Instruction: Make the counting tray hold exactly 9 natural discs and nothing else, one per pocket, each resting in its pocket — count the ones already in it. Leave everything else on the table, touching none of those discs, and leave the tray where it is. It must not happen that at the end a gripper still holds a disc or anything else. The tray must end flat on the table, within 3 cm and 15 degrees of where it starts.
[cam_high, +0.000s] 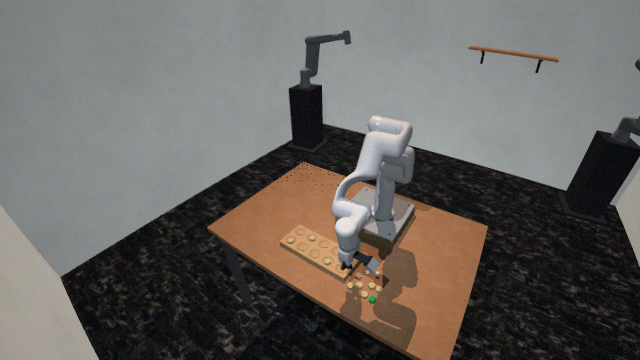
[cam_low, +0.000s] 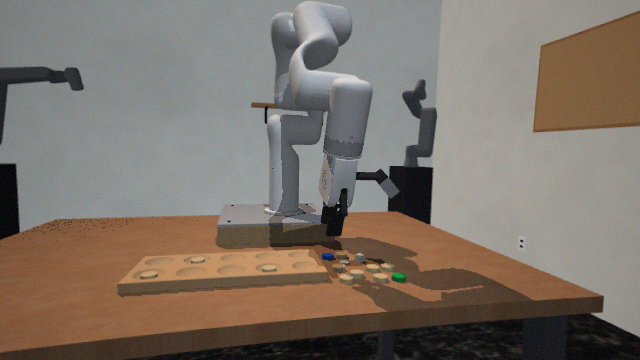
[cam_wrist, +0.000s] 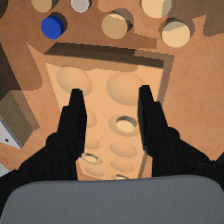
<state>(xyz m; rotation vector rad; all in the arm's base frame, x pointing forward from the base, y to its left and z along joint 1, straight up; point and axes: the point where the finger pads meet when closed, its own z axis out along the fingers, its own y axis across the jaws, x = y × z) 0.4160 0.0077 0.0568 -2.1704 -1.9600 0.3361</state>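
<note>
My gripper is now 6 cm short of the green disc, 13 cm to the right of it and 11 cm above it. Also, from my hand: blue disc 10 cm behind, 3 cm to the left, 11 cm below; small white disc 6 cm behind, 6 cm to the left, 11 cm below; cube 6 cm behind, 10 cm to the left, 11 cm below.
</note>
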